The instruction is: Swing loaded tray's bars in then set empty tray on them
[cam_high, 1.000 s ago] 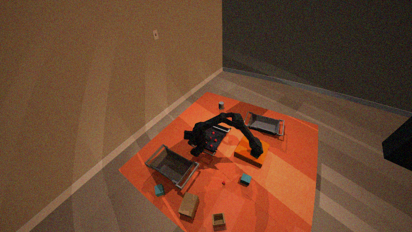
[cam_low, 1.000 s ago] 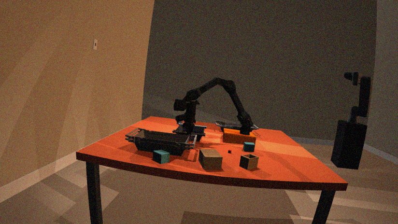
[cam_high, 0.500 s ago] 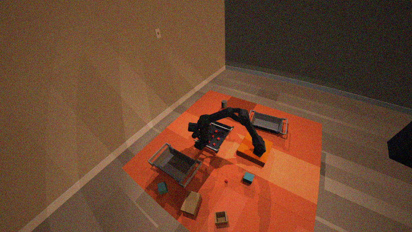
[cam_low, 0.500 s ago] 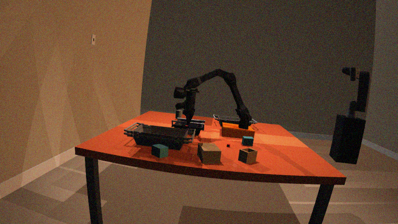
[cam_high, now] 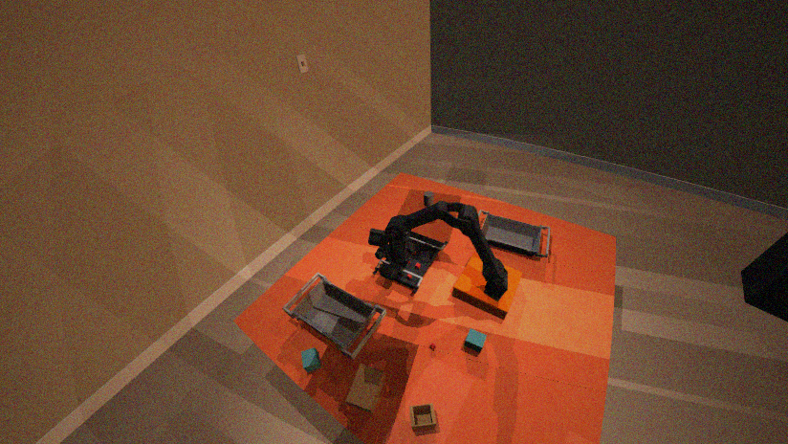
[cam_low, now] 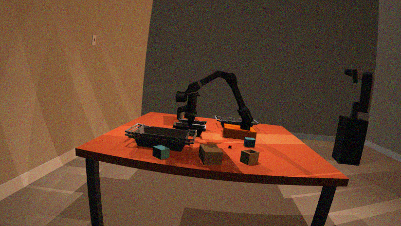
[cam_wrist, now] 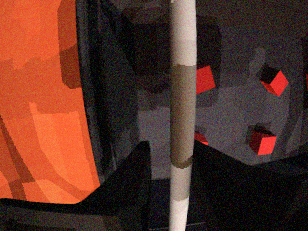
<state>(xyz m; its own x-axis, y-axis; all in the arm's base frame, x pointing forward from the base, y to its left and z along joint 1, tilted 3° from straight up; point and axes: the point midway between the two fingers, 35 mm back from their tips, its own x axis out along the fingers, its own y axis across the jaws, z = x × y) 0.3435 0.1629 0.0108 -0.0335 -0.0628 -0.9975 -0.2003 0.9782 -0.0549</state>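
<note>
Right now the grey tray is 240 mm behind my gripper tip, 510 mm to the right of it and 10 mm below it. The rest, counted from my gripper tip: open box: 400 mm behind, 330 mm to the left, 40 mm below.
</note>
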